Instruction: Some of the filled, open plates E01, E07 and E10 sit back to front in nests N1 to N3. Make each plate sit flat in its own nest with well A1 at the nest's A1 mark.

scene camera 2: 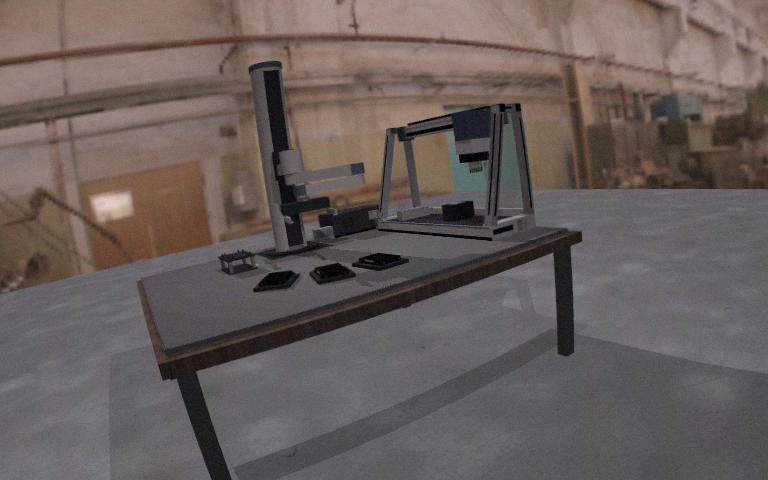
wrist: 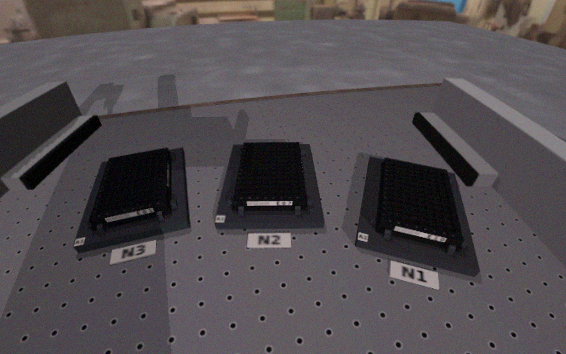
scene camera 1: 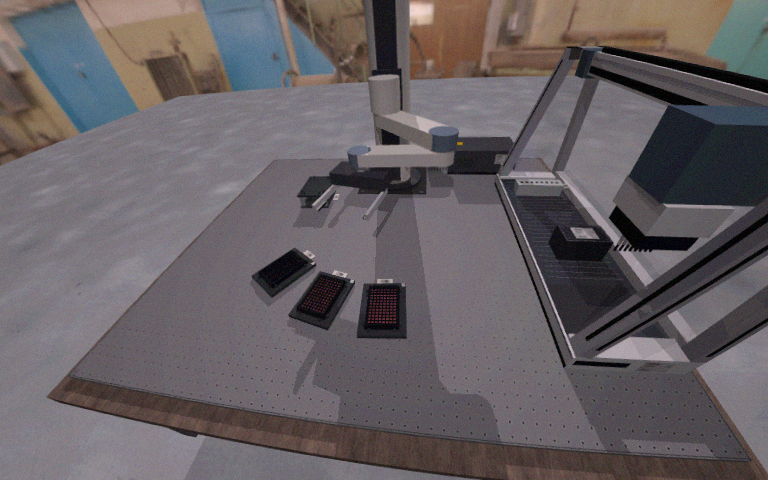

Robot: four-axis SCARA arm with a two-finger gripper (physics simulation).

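Observation:
Nests N1 [wrist: 417, 251] [scene camera 1: 274, 290], N2 [wrist: 270, 220] [scene camera 1: 310, 320] and N3 [wrist: 132, 234] [scene camera 1: 382, 333] each hold one dark plate. The N1 plate [wrist: 419, 197] [scene camera 1: 283, 267] reads E10, the N2 plate [wrist: 270, 172] [scene camera 1: 321, 297] E07, and the blurred label on the N3 plate [wrist: 134, 181] [scene camera 1: 382, 306] looks like E01. All three appear flat. Their label strips face the name-tag side, where the nests' A1 marks are. Well letters are too small to read. My gripper [scene camera 1: 340, 212] [scene camera 2: 310, 215] [wrist: 254, 98] is open and empty, raised behind the nests, toward the arm column.
A dark slab on short posts [scene camera 1: 314, 185] [scene camera 2: 237, 258] stands beyond the gripper's left finger in scene view 1. A dark box [scene camera 1: 481, 153] [scene camera 2: 353, 220] stands beside the arm base. A gantry machine on the right carries a black block [scene camera 1: 579, 243] [scene camera 2: 457, 211].

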